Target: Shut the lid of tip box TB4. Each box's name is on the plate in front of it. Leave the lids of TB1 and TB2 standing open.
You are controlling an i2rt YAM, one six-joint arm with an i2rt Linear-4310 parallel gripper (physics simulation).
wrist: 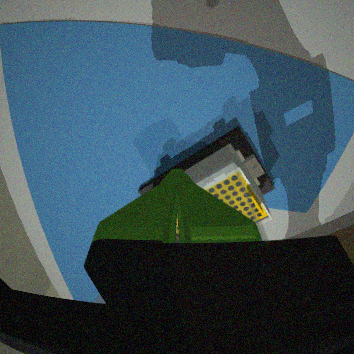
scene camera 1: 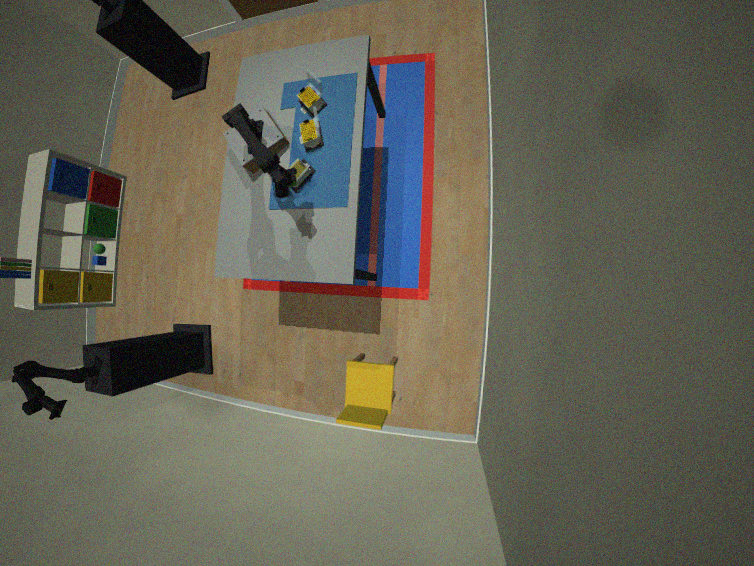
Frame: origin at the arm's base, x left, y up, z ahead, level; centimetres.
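Seen in the pictures: gripper, fingertip midpoint: [wrist: 176, 177] [scene camera 1: 295, 184].
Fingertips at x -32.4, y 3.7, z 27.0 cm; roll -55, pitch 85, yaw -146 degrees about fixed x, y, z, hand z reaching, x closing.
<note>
Offsets run from my fingertips to a thing's top centre. "spot": to the spot under its first point. Level surfaces: height alone.
Three tip boxes with yellow racks stand in a row on the blue mat @(dy -12.3 cm) [scene camera 1: 334, 176] [wrist: 75, 100]: a far one @(dy -4.9, dx +52.5, dz +2.6 cm) [scene camera 1: 309, 97], a middle one @(dy -4.9, dx +31.6, dz +3.0 cm) [scene camera 1: 310, 131] and a near one @(spot: dy -4.7, dx +6.6, dz +1.1 cm) [scene camera 1: 302, 174] [wrist: 237, 192]. Pale, see-through lid parts stand up at the far and middle boxes. The name plates cannot be read, so I cannot tell which box is TB4. My gripper [wrist: 176, 177] is shut and empty, its green fingers over the near box in the wrist view. They cover part of that box, and its lid cannot be made out. In the scene view the arm's dark head hides the fingertips.
The dark arm [scene camera 1: 261, 155] reaches over the grey table @(dy -12.7 cm) [scene camera 1: 328, 243] from its base beside the mat. The middle box stands close to the near one. Off the table are a yellow chair [scene camera 1: 369, 385], a white shelf unit [scene camera 1: 31, 213] and two black pedestals [scene camera 1: 152, 48] [scene camera 1: 146, 359].
</note>
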